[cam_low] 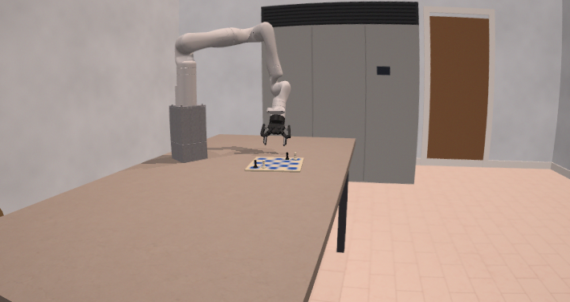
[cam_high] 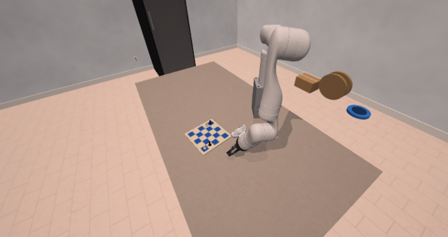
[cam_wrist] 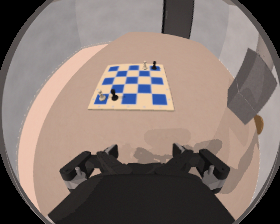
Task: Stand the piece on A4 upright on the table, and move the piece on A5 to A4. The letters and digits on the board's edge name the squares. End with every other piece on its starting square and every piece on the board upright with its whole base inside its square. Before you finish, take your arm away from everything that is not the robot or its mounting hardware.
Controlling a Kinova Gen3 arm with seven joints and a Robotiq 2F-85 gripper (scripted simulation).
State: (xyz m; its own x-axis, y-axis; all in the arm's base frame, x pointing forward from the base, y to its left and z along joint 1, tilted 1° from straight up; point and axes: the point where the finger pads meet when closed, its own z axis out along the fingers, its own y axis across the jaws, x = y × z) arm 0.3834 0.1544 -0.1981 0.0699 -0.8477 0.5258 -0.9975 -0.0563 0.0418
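The cream chessboard lies 5 cm ahead of my hand, 21 cm to the right of it and 4 cm below it.
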